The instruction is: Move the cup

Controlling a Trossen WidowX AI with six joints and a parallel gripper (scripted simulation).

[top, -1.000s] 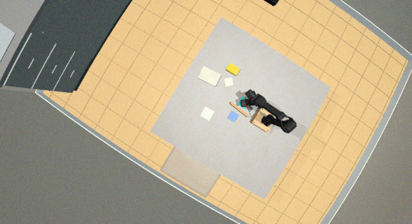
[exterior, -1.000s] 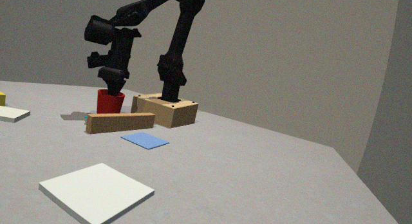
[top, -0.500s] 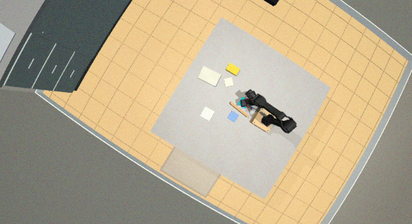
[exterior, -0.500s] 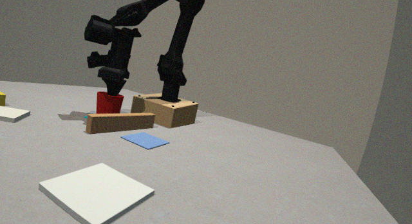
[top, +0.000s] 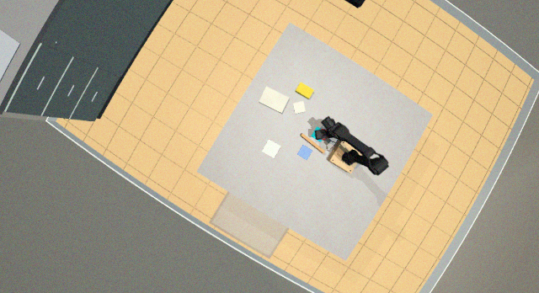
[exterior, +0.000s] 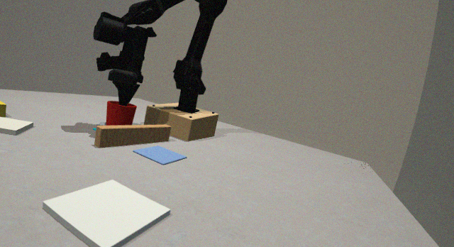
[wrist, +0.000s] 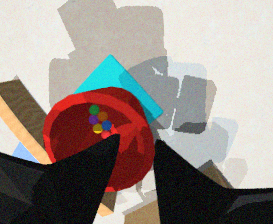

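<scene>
My gripper tip is 20 mm short of the red cup, 10 mm to the right of it and 20 mm above it. The rest, counted from my gripper tip: cyan pad: 30 mm ahead, 10 mm to the left, 60 mm below; then blue pad: 60 mm ahead, 180 mm to the left, 60 mm below; then wooden bar: 50 mm ahead, 90 mm to the left, 50 mm below.
</scene>
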